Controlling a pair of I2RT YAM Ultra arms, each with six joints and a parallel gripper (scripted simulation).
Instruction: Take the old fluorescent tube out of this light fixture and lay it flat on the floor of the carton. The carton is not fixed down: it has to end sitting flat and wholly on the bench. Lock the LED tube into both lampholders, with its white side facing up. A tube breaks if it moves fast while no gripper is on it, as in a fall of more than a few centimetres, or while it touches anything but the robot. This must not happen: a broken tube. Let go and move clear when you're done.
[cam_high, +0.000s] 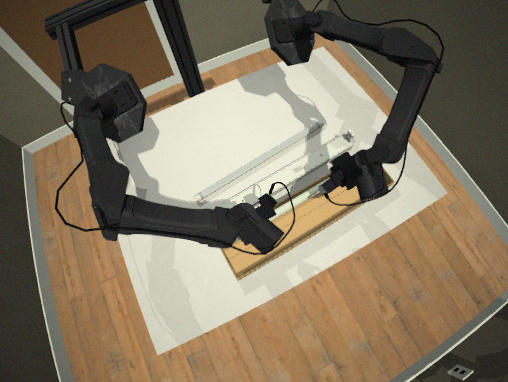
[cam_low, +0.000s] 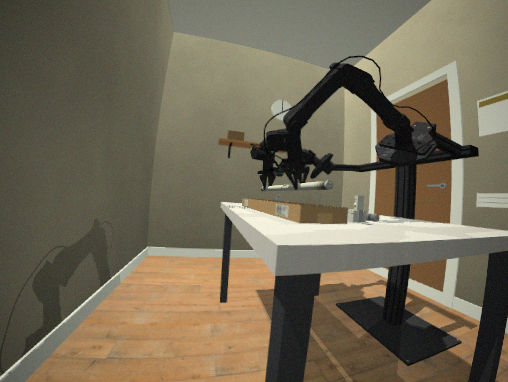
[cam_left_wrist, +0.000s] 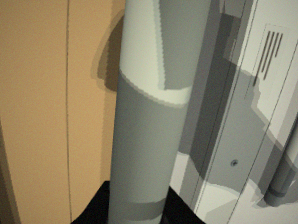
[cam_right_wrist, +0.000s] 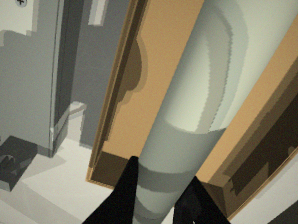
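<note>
My left gripper is now 120 mm to the left of the old fluorescent tube and 10 mm short of it. Round my left hand: LED tube (220 mm behind, 160 mm to the right, 90 mm below); brown carton (120 mm to the right, 80 mm below, 40 mm ahead).
</note>
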